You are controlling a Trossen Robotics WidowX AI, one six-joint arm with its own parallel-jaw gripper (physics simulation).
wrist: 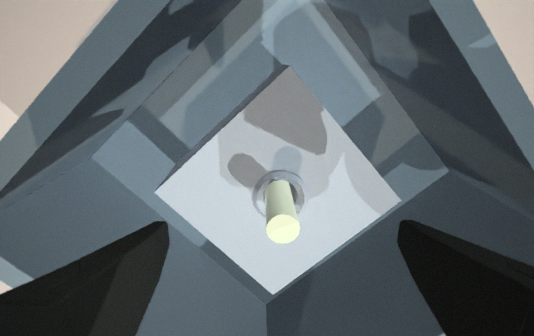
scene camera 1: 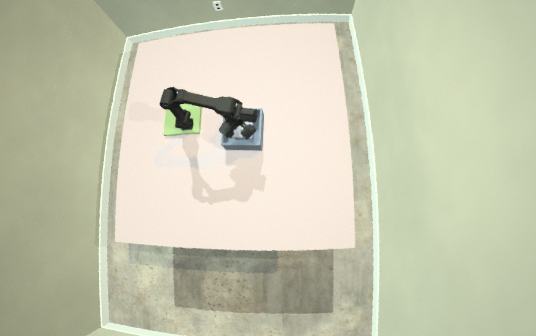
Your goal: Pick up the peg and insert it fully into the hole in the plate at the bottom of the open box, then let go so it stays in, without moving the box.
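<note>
The pale yellow peg stands upright in the ringed hole of the light grey plate in the wrist view. Its upper part stands out of the hole; how deep its lower end sits is hidden. The plate lies at the bottom of the open blue box. My gripper is wide open above the box, with its fingers apart on both sides of the peg and touching nothing that I can see.
The box walls rise around the plate. The arm's base stands on a green square left of the box, and the arm reaches across to the box. Both stand on the pale pink table top.
</note>
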